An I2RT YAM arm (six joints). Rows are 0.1 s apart.
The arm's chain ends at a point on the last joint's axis. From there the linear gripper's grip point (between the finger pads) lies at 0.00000 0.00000 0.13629 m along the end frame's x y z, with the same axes.
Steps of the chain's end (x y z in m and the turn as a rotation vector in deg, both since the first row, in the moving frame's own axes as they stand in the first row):
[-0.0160 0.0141 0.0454 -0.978 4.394 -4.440]
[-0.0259 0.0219 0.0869 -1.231 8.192 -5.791]
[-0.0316 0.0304 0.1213 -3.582 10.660 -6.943]
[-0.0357 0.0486 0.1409 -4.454 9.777 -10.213]
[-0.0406 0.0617 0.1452 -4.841 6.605 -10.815]
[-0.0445 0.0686 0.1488 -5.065 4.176 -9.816]
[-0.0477 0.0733 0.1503 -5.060 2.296 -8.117]
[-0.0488 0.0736 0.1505 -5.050 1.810 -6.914]
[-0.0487 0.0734 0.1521 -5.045 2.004 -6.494]
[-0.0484 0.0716 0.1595 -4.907 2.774 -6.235]
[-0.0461 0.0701 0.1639 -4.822 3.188 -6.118]
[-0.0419 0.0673 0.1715 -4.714 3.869 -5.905]
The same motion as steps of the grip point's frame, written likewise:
[-0.0055 0.0160 0.0450 -0.978 4.394 -4.440]
[-0.0064 0.0238 0.0855 -1.231 8.192 -5.791]
[-0.0060 0.0373 0.1187 -3.582 10.660 -6.943]
[-0.0118 0.0570 0.1385 -4.454 9.777 -10.213]
[-0.0240 0.0716 0.1438 -4.841 6.605 -10.815]
[-0.0336 0.0797 0.1479 -5.065 4.176 -9.816]
[-0.0414 0.0849 0.1497 -5.060 2.296 -8.117]
[-0.0438 0.0853 0.1499 -5.050 1.810 -6.914]
[-0.0433 0.0851 0.1515 -5.045 2.004 -6.494]
[-0.0412 0.0829 0.1588 -4.907 2.774 -6.235]
[-0.0379 0.0811 0.1632 -4.822 3.188 -6.118]
[-0.0322 0.0780 0.1707 -4.714 3.869 -5.905]

